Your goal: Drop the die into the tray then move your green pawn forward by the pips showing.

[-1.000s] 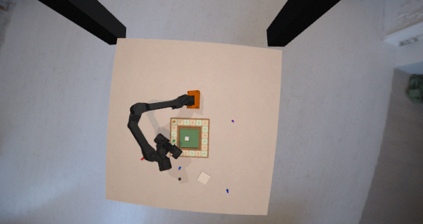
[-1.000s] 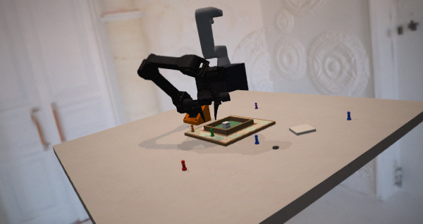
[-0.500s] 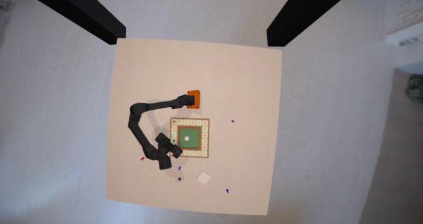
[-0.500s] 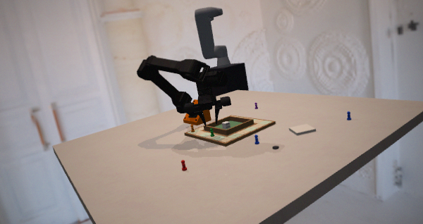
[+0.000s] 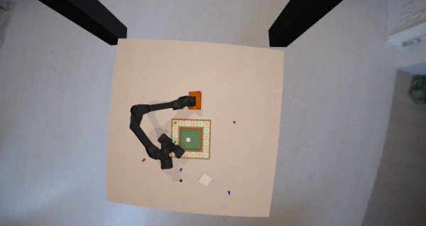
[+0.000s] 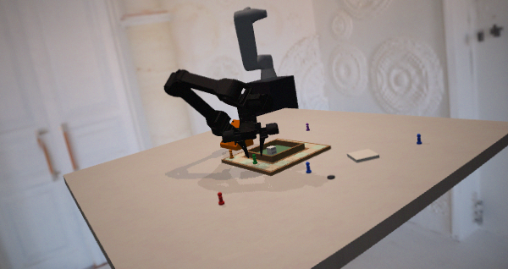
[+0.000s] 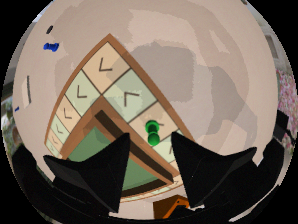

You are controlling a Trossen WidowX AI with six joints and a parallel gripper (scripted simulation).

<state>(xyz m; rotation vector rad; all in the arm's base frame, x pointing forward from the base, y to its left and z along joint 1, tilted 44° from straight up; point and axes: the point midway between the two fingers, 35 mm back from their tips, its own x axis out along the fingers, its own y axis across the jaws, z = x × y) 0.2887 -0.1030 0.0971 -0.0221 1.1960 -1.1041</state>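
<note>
Right now my gripper tip is 1 cm above the green pawn. From my gripper tip the other things lie so: green-floored tray (2 cm behind, 11 cm to the left, 3 cm below); then orange pawn (14 cm behind, 1 cm below); then white die (2 cm behind, 10 cm to the left, 1 cm below).
</note>
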